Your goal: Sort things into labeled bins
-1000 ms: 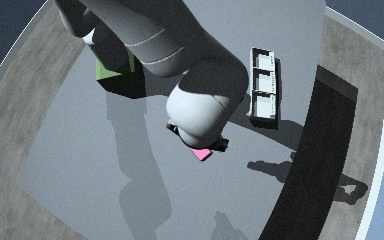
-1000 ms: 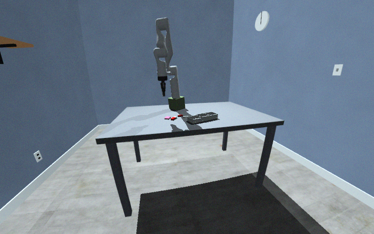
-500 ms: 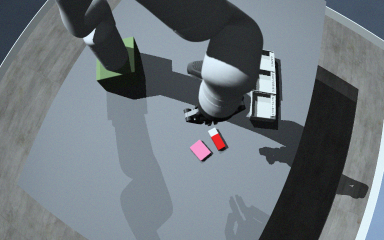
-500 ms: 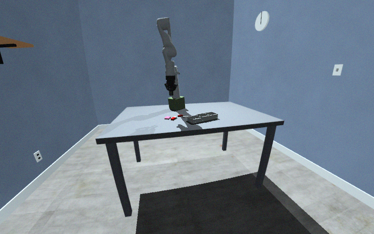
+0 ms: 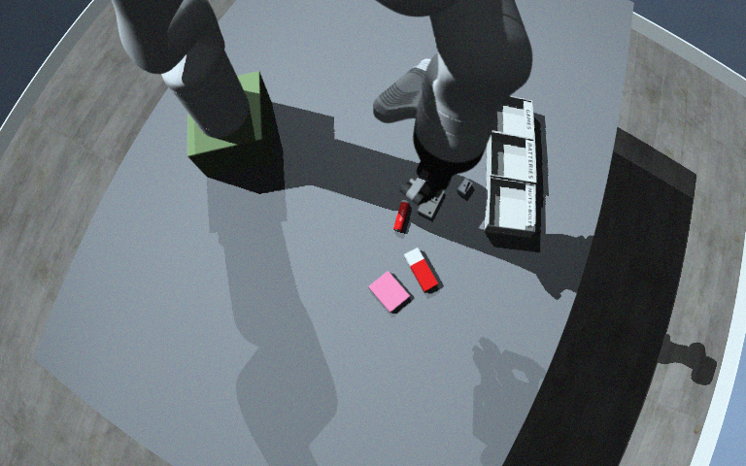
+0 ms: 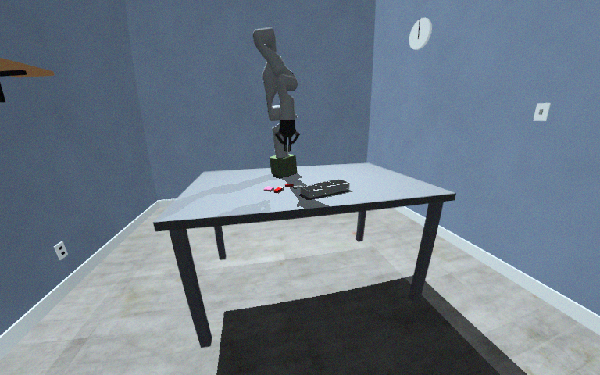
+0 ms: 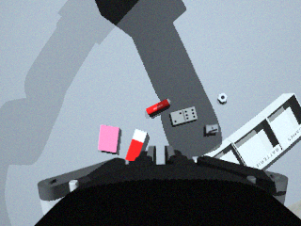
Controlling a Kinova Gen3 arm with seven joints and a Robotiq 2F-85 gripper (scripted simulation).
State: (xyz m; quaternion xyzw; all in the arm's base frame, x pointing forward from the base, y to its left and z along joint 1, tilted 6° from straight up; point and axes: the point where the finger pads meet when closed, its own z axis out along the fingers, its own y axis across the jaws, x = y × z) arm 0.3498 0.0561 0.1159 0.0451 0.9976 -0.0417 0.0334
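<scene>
Now: the bin row 6 cm ahead of my hand, 19 cm to the left of it and 20 cm below it. From my hand the other things lie so: white domino 2 cm behind, 5 cm to the left, 21 cm below; then red battery 5 cm behind, 21 cm below; then red-and-white eraser 2 cm ahead, 5 cm to the right, 21 cm below.
</scene>
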